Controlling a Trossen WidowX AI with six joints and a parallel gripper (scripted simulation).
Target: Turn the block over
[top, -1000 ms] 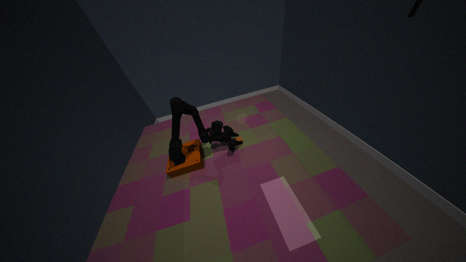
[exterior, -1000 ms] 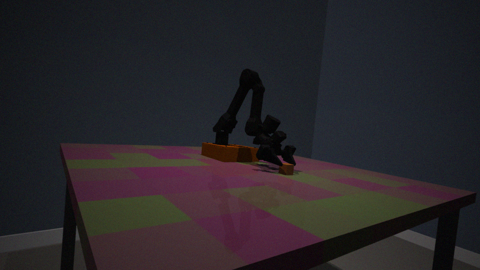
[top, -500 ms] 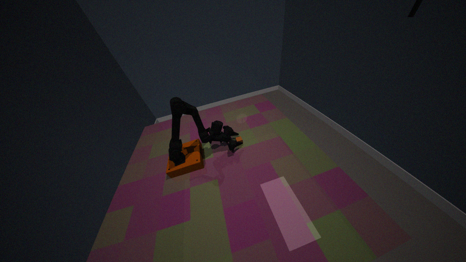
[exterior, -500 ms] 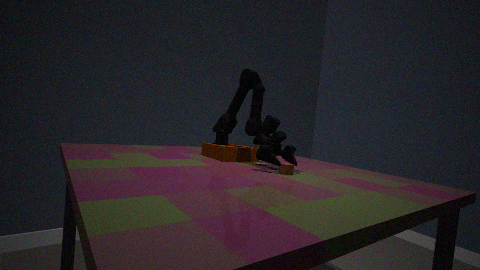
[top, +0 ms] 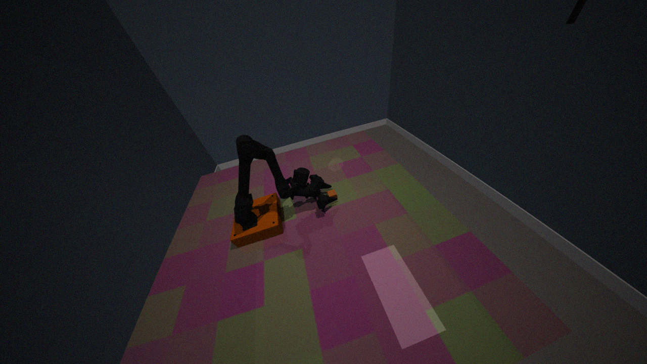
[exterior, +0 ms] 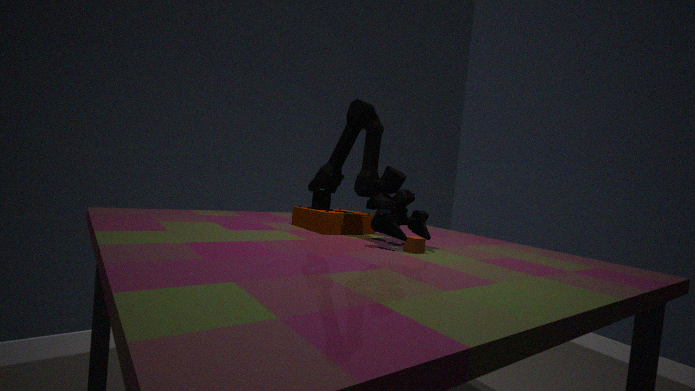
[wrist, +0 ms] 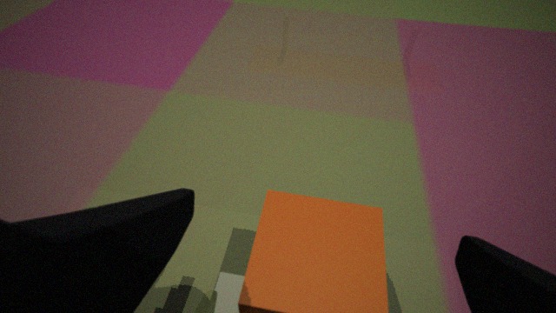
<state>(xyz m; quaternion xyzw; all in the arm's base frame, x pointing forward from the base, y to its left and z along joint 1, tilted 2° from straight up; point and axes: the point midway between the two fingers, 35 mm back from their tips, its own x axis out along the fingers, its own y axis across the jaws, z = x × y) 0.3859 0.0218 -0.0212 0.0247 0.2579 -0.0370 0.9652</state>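
My gripper tip is now 20 mm past the orange block and 20 mm above it.
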